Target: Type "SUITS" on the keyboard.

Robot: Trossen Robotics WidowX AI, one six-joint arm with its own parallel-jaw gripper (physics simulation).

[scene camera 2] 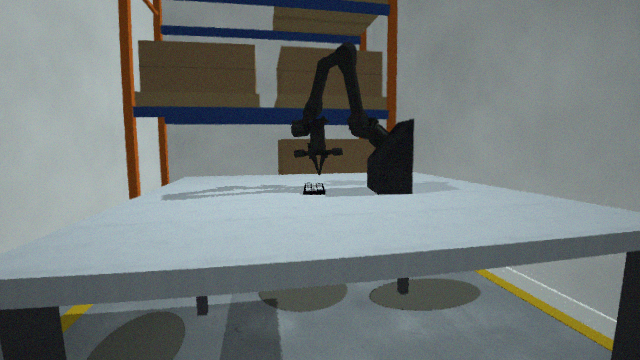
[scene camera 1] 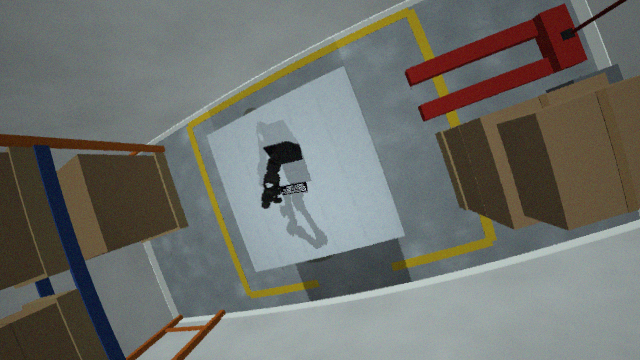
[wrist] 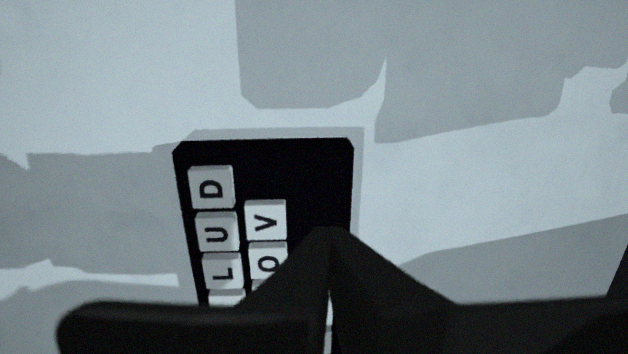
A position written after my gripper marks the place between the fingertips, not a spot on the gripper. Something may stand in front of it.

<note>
I see my gripper (wrist: 327,239) and a black keyboard (wrist: 314,175).
</note>
